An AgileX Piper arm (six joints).
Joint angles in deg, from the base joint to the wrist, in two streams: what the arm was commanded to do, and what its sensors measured. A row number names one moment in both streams.
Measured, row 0:
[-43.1 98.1 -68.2 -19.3 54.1 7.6]
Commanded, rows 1 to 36:
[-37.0 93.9 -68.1 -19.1 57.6 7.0]
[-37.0 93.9 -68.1 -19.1 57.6 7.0]
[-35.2 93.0 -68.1 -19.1 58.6 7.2]
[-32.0 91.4 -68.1 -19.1 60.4 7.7]
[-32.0 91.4 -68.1 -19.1 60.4 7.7]
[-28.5 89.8 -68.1 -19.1 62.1 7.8]
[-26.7 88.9 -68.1 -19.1 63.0 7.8]
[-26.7 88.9 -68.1 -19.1 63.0 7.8]
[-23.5 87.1 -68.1 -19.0 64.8 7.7]
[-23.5 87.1 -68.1 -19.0 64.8 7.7]
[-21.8 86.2 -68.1 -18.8 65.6 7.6]
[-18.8 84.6 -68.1 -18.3 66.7 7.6]
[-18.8 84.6 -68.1 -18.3 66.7 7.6]
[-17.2 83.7 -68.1 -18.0 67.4 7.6]
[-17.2 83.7 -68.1 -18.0 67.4 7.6]
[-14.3 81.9 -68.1 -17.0 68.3 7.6]
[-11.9 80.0 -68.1 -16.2 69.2 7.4]
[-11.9 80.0 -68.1 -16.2 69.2 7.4]
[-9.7 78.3 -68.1 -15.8 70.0 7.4]
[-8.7 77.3 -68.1 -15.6 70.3 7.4]
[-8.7 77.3 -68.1 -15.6 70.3 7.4]
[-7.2 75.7 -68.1 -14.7 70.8 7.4]
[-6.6 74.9 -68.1 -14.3 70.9 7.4]
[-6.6 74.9 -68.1 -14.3 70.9 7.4]
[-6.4 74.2 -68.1 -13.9 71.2 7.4]
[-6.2 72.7 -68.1 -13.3 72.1 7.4]
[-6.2 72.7 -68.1 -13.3 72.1 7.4]
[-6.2 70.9 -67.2 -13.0 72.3 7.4]
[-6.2 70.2 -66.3 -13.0 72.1 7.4]
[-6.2 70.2 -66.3 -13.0 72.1 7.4]
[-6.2 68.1 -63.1 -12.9 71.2 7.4]
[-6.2 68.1 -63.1 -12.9 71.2 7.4]
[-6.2 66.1 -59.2 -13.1 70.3 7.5]
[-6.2 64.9 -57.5 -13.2 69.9 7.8]
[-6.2 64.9 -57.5 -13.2 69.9 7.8]
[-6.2 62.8 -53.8 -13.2 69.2 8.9]
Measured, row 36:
[-6.3 65.4 -58.0 -13.2 69.7 7.7]
